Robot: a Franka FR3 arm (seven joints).
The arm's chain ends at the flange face. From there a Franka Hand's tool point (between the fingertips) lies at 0.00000 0.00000 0.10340 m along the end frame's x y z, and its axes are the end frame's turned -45 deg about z.
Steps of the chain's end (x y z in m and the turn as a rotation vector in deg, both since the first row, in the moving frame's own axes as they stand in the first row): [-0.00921, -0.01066, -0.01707, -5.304, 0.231, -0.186]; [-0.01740, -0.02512, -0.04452, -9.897, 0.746, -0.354]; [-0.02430, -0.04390, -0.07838, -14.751, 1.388, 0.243]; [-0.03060, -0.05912, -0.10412, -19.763, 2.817, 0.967]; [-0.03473, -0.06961, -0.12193, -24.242, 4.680, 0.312]
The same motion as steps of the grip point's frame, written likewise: [-0.00543, -0.00699, -0.01751, -3.914, -3.587, -0.186]; [-0.00612, -0.01652, -0.04607, -7.526, -6.471, -0.354]; [-0.00305, -0.02789, -0.08182, -11.412, -9.449, 0.243]; [-0.00126, -0.03539, -0.11033, -15.966, -11.983, 0.967]; [0.00037, -0.03807, -0.13138, -20.451, -13.832, 0.312]
